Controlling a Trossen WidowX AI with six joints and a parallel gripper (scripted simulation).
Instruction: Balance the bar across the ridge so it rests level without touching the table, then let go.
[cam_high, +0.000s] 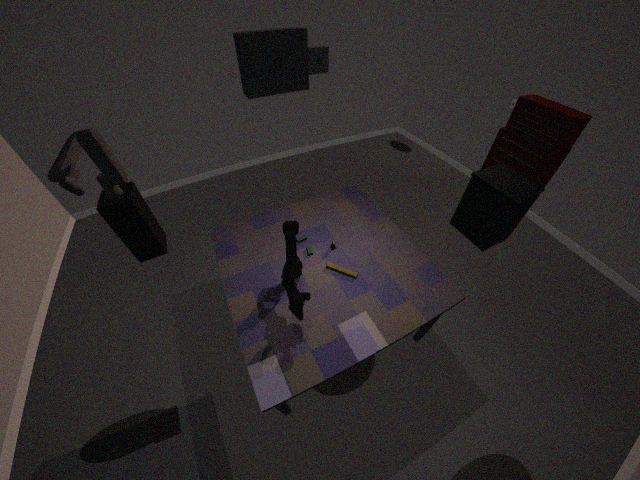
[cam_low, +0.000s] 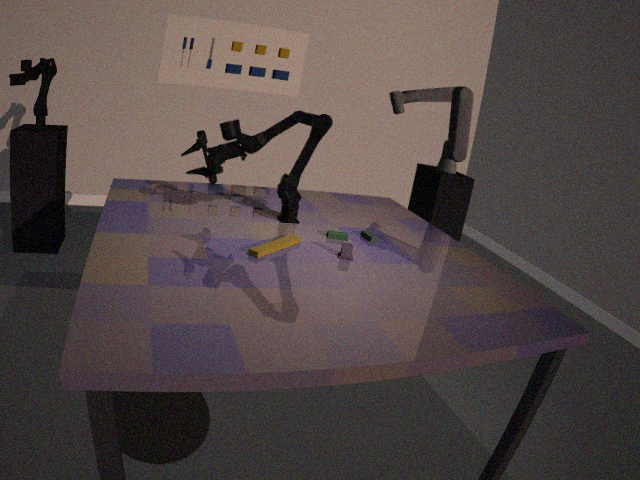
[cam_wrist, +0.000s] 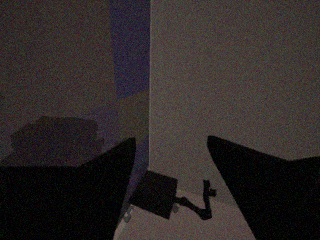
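Right now the bar is 380 mm ahead of my gripper tip, 260 mm to the left of it and 140 mm below it.
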